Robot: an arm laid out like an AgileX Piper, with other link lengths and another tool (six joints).
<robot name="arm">
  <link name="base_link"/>
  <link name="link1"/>
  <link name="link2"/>
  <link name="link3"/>
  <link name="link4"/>
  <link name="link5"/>
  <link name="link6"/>
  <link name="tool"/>
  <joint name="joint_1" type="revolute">
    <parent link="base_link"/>
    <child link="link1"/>
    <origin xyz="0 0 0.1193"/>
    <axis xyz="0 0 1"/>
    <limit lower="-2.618" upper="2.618"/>
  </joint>
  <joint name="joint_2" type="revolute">
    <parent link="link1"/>
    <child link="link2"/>
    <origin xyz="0 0 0"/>
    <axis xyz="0 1 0"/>
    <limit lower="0" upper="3.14"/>
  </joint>
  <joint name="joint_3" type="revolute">
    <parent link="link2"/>
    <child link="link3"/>
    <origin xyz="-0.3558 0 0.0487"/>
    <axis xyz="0 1 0"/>
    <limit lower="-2.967" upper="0"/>
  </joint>
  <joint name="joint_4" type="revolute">
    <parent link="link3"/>
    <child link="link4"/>
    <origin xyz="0.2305 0 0.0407"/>
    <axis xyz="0.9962 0 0.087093"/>
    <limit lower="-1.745" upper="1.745"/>
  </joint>
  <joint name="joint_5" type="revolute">
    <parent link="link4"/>
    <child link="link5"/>
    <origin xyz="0 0 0"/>
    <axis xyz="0 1 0"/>
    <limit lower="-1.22" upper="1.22"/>
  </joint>
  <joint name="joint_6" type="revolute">
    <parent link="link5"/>
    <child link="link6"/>
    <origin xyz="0.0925 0 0.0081"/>
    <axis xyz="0.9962 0 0.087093"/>
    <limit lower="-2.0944" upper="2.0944"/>
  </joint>
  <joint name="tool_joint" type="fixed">
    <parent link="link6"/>
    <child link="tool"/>
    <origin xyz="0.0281 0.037 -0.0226" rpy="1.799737 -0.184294 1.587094"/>
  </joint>
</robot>
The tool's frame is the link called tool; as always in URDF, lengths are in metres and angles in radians.
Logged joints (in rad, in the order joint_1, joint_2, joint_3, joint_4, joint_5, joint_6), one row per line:
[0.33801, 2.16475, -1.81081, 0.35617, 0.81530, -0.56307]
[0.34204, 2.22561, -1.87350, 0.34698, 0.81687, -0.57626]
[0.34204, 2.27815, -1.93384, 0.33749, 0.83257, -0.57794]
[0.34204, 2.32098, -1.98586, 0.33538, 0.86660, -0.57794]
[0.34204, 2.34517, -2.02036, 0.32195, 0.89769, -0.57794]
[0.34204, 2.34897, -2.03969, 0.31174, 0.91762, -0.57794]
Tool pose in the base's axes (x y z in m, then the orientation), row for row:
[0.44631, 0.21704, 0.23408, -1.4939, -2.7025, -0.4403]
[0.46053, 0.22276, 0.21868, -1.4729, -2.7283, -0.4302]
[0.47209, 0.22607, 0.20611, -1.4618, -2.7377, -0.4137]
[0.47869, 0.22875, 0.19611, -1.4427, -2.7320, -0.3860]
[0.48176, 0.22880, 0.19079, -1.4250, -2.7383, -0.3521]
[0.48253, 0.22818, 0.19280, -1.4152, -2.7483, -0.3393]
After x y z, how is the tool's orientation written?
As a rotation vector, in radians.
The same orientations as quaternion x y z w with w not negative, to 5 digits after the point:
[-0.47891, -0.86637, -0.14115, 0.01122]
[-0.47054, -0.87159, -0.13743, 0.00570]
[-0.46688, -0.87438, -0.13213, 0.00531]
[-0.46332, -0.87737, -0.12396, 0.01402]
[-0.45859, -0.88123, -0.11331, 0.01734]
[-0.45502, -0.88363, -0.10909, 0.01588]

